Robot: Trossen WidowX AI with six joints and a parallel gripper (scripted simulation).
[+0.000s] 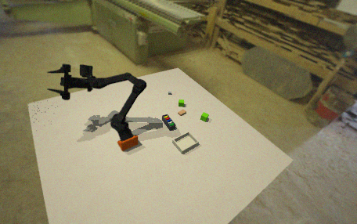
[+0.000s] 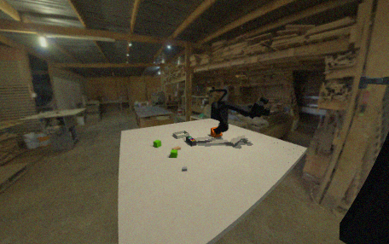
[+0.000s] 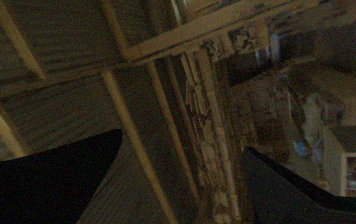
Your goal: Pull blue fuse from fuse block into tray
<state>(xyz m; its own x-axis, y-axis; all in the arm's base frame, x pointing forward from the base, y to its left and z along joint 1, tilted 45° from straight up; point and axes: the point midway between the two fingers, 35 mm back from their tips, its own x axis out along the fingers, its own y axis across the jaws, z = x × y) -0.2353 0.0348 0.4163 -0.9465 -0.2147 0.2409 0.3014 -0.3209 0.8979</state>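
The blue fuse is 56 cm ahead of my gripper tip, 32 cm to the right of it and 31 cm below it. Round my gripper tip: grey tray (55 cm ahead, 51 cm to the right, 34 cm below); grey piece (79 cm ahead, 33 cm below, 4 cm to the right).
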